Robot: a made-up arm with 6 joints.
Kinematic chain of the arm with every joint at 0, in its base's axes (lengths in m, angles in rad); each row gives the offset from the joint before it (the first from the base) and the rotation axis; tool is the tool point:
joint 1: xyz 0 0 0.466 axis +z
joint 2: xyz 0 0 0 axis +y
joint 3: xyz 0 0 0.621 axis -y
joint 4: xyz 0 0 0 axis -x
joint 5: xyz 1.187 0 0 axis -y
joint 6: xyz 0 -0.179 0 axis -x
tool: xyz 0 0 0
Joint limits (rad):
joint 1: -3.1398..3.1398
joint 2: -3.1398..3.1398
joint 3: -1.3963..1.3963
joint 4: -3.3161..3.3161
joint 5: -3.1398..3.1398
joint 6: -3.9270..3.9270
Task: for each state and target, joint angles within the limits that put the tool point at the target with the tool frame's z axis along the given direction. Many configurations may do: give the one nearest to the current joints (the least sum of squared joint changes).
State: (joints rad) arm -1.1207 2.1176 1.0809 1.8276 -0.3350 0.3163
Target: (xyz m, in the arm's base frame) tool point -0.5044 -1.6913 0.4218 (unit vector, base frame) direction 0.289 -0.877 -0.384
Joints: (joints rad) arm -1.8732 1.2484 0.8977 1.6950 -0.9933 0.0353
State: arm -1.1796 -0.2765 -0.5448 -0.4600 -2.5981 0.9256
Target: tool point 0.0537 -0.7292 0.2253 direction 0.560 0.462 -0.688
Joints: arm -1.2526 -0.1935 -0.9697 -0.1456 -2.7756 0.6079
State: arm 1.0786 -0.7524 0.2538 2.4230 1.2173 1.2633
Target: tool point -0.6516 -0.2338 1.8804 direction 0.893 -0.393 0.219
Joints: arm 0.5476 -1.1978 0.3627 2.4656 1.2793 1.8077
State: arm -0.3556 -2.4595 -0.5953 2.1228 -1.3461 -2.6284
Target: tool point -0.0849 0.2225 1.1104 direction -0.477 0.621 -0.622
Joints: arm -0.6487 -2.6438 -1.2589 2.3518 -1.1966 -2.5093
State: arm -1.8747 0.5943 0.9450 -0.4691 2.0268 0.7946
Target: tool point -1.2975 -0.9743 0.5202 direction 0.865 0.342 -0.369
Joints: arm -2.3882 0.8747 0.6030 -0.1479 2.2813 0.2546
